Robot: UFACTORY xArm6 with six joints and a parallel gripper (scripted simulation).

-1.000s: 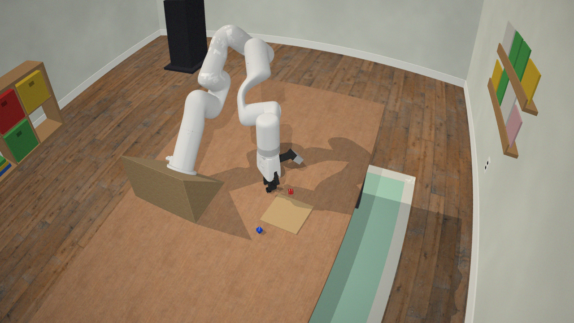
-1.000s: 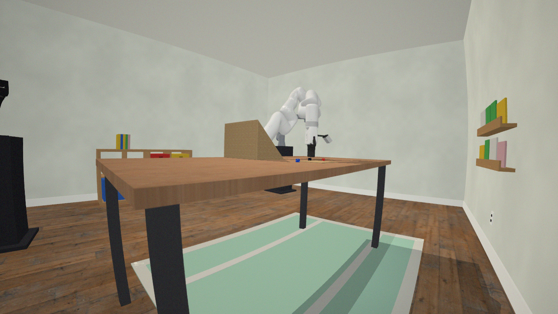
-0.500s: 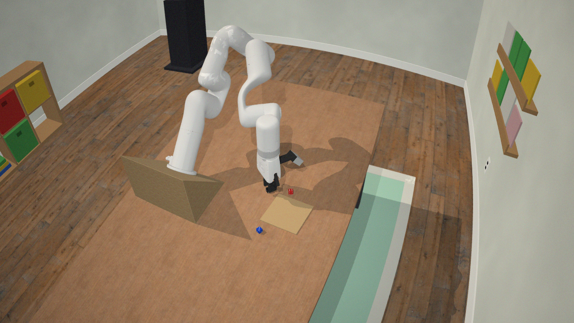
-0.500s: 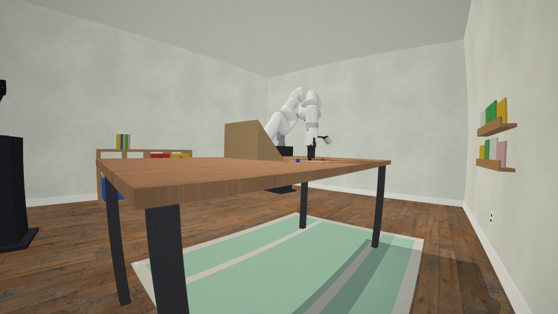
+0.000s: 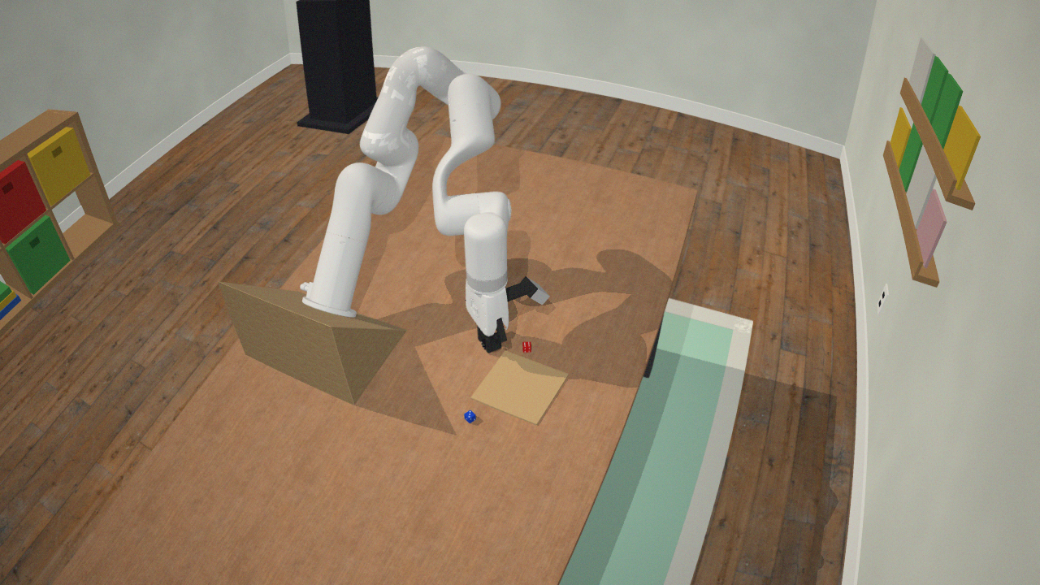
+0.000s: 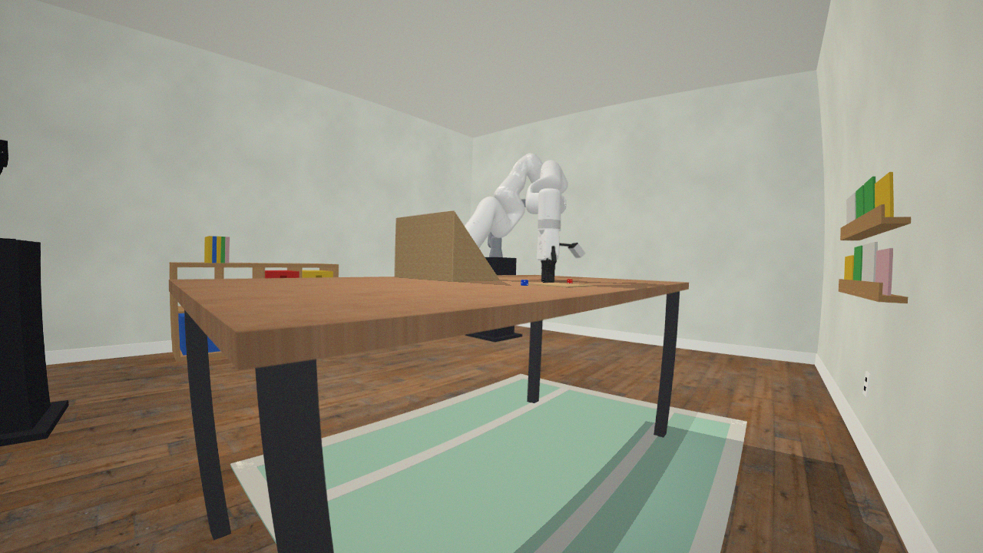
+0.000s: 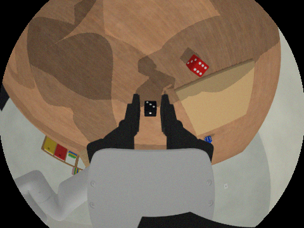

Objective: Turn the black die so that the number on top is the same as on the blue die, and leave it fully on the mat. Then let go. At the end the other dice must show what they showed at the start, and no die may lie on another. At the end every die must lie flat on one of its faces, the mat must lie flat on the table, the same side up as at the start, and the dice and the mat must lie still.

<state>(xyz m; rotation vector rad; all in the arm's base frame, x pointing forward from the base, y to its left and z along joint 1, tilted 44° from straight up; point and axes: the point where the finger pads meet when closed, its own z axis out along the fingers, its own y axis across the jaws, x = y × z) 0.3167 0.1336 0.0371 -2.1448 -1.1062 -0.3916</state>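
Right now my hand is 1 cm to the left of the black die and 2 cm above it. Round my hand: blue die (5 cm ahead, 19 cm to the right, 2 cm below); then tan mat (10 cm ahead, 8 cm to the right, 2 cm below); then red die (7 cm ahead, 2 cm to the left, 2 cm below).
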